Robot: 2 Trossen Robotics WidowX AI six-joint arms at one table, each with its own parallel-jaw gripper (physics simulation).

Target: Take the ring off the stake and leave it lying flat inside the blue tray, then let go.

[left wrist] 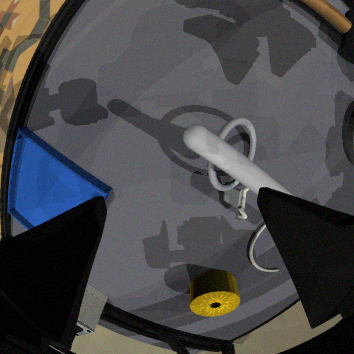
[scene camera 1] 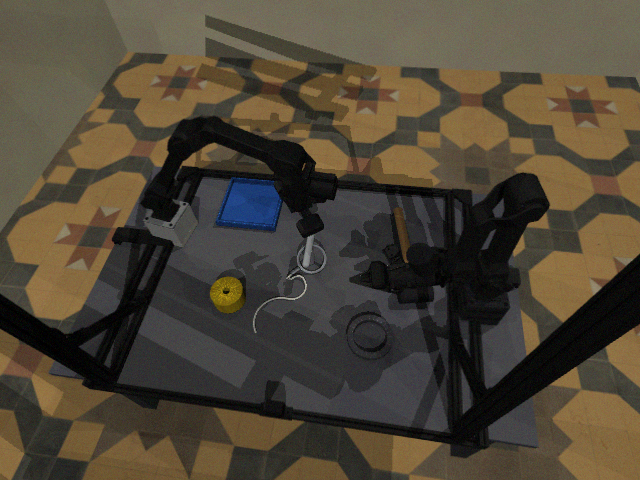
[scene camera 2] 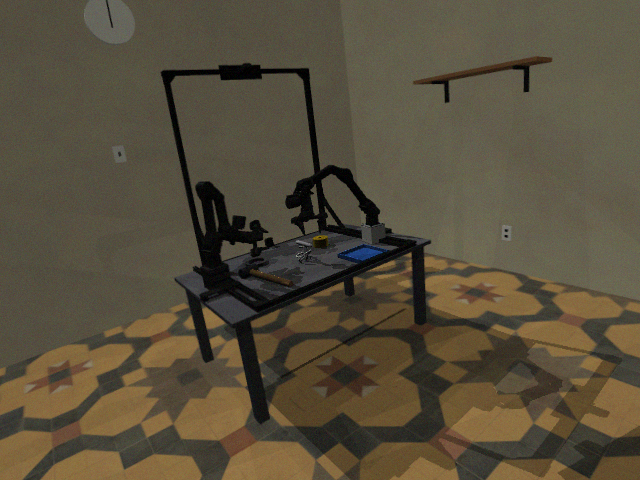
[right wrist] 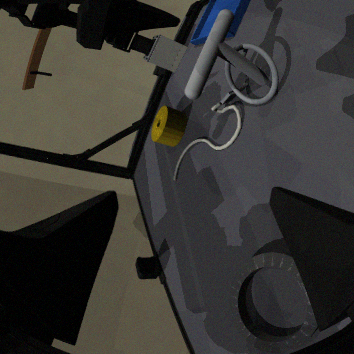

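Where they show: left gripper, between the fingertips: (left wrist: pixel 183 200) (scene camera 1: pixel 301 220) (scene camera 2: pixel 312 234) (right wrist: pixel 179 5); right gripper, between the fingertips: (scene camera 1: pixel 355 281) (scene camera 2: pixel 268 240) (right wrist: pixel 195 197); left arm's base, origin of its link: (scene camera 1: pixel 165 211) (scene camera 2: pixel 372 223) (right wrist: pixel 150 47); right arm's base, origin of its link: (scene camera 1: pixel 486 289) (scene camera 2: pixel 214 265).
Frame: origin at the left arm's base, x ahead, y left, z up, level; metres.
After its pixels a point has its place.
Note:
The grey stake (scene camera 1: pixel 308 250) {x 0.457, y -0.008, z 0.002 m} (left wrist: pixel 220 150) {x 0.448, y 0.046, z 0.002 m} (right wrist: pixel 207 60) {x 0.465, y -0.006, z -0.005 m} stands near the table's middle. The pale ring (scene camera 1: pixel 325 258) {x 0.494, y 0.025, z -0.074 m} (left wrist: pixel 252 140) {x 0.486, y 0.001, z -0.091 m} (right wrist: pixel 274 80) {x 0.496, y 0.018, z -0.081 m} is around its shaft and, by its shadow, raised off the table. The blue tray (scene camera 1: pixel 247 225) {x 0.216, y 0.077, z -0.087 m} (scene camera 2: pixel 361 252) {x 0.179, y 0.135, z -0.097 m} (left wrist: pixel 45 185) {x 0.217, y 0.187, z -0.097 m} (right wrist: pixel 202 37) {x 0.191, y 0.075, z -0.084 m} lies empty, left of the stake in scene camera 1. My left gripper (scene camera 2: pixel 312 223) {x 0.417, y 0.053, z 0.045 m} (left wrist: pixel 183 200) {x 0.417, y 0.053, z 0.045 m} is open and empty, above the stake area; its right-hand finger hides part of the stake in the left wrist view. My right gripper (right wrist: pixel 195 197) {x 0.611, y -0.080, z 0.032 m} is open and empty, to the right of the stake in scene camera 1.
A white curved cord (scene camera 1: pixel 303 289) {x 0.463, y -0.079, z -0.097 m} (right wrist: pixel 239 125) {x 0.464, y -0.061, z -0.099 m} lies beside the stake. A yellow cylinder (scene camera 1: pixel 227 295) {x 0.277, y -0.179, z -0.054 m} (scene camera 2: pixel 320 241) {x 0.288, y -0.127, z -0.064 m} (left wrist: pixel 215 295) {x 0.289, y -0.144, z -0.053 m} (right wrist: pixel 170 126) {x 0.310, y -0.152, z -0.068 m} stands nearby. A dark round ring-shaped object (scene camera 1: pixel 350 335) {x 0.628, y -0.175, z -0.089 m} lies at the front right. The hammer (scene camera 1: pixel 400 232) {x 0.683, y 0.181, z -0.075 m} (scene camera 2: pixel 271 277) {x 0.708, y 0.169, z -0.076 m} lies near my right arm.

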